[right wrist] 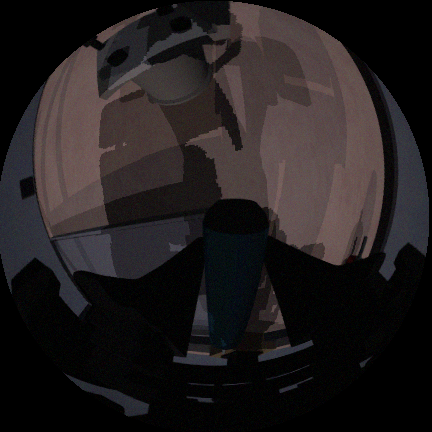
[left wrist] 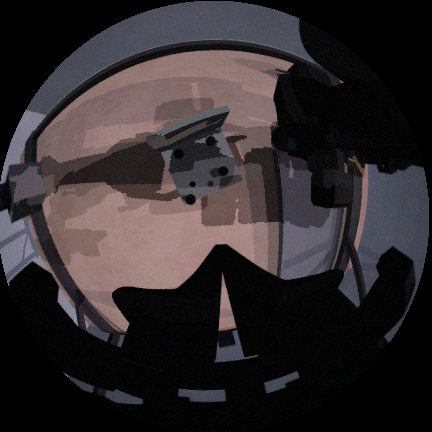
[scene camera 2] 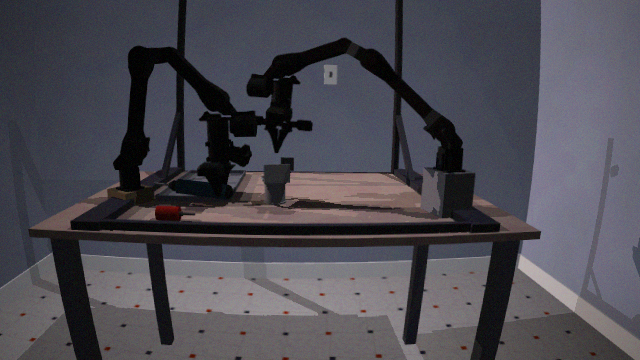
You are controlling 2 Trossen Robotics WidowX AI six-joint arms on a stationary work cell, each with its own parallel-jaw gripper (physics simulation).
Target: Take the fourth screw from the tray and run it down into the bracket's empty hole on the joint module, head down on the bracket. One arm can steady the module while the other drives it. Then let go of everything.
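Pixels of known places: left gripper, between the fingertips: point(left wrist: 220, 249) point(scene camera 2: 276, 153); right gripper, between the fingertips: point(right wrist: 232, 241) point(left wrist: 288, 141) point(scene camera 2: 221, 194); left arm's base, origin of its link: point(scene camera 2: 449, 170); right arm's base, origin of its link: point(right wrist: 241, 354) point(left wrist: 359, 151) point(scene camera 2: 130, 188).
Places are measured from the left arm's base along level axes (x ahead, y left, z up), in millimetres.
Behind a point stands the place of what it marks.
The joint module point(scene camera 2: 275, 194) @[z -85, x 415, y -196 mm] point(right wrist: 175, 82) @[z -85, x 439, y -227 mm] stands upright mid-table, with the grey bracket point(scene camera 2: 276, 173) @[z -27, x 414, y -189 mm] point(left wrist: 200, 167) @[z -47, x 408, y -229 mm] point(right wrist: 150, 47) on top. Several dark round spots, screw heads or holes, show on the bracket; in the right wrist view one dark screw point(right wrist: 94, 43) sticks out past its edge. My left gripper point(scene camera 2: 277, 150) @[z 14, x 391, y -289 mm] point(left wrist: 220, 249) @[z 14, x 391, y -289 mm] is shut and empty, above the module. My right gripper point(scene camera 2: 218, 192) @[z -87, x 558, y -240 mm] point(right wrist: 232, 241) @[z -87, x 558, y -240 mm] is shut on a blue cylindrical driver point(scene camera 2: 187, 188) @[z -71, x 651, y -259 mm] point(right wrist: 234, 287) @[z -57, x 572, y -245 mm], lying roughly level low over the tray point(scene camera 2: 239, 181) @[z -100, x 476, y -465 mm] point(left wrist: 300, 235) @[z -109, x 545, y -432 mm] point(right wrist: 80, 260) @[z -109, x 521, y -525 mm]. No loose screw can be made out in the tray.
A red-handled tool point(scene camera 2: 168, 213) @[z -91, x 699, y -89 mm] point(right wrist: 351, 260) @[z -102, x 672, y -103 mm] lies near the front left table edge. A dark frame bar point(scene camera 2: 275, 227) @[z -96, x 473, y 48 mm] runs along the front. A grey block point(scene camera 2: 447, 192) @[z -46, x 39, y 50 mm] point(left wrist: 27, 190) @[z -51, x 50, y -32 mm] carries the left arm. Dark uprights point(scene camera 2: 181, 90) @[z 209, x 667, y -756 mm] point(scene camera 2: 398, 90) stand at the back.
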